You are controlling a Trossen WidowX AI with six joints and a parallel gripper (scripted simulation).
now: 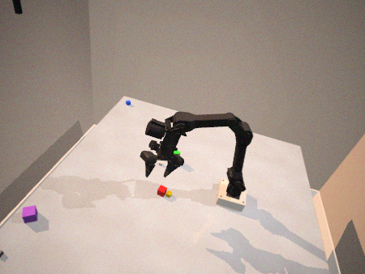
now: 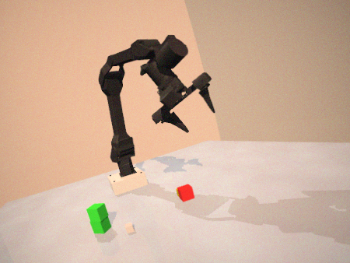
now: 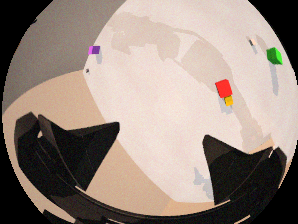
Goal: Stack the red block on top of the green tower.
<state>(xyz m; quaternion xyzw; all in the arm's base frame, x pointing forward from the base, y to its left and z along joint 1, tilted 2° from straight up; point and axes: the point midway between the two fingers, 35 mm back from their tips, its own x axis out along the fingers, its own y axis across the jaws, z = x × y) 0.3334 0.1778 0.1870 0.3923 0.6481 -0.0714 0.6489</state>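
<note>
The red block lies 2 cm behind my gripper tip, 9 cm to the right of it and 18 cm below it. From my gripper tip the other things lie so: purple block: 41 cm ahead, 25 cm to the left, 17 cm below; then small yellow block: 5 cm behind, 9 cm to the right, 18 cm below; then small beige block: 5 cm ahead, 26 cm to the right, 19 cm below.
</note>
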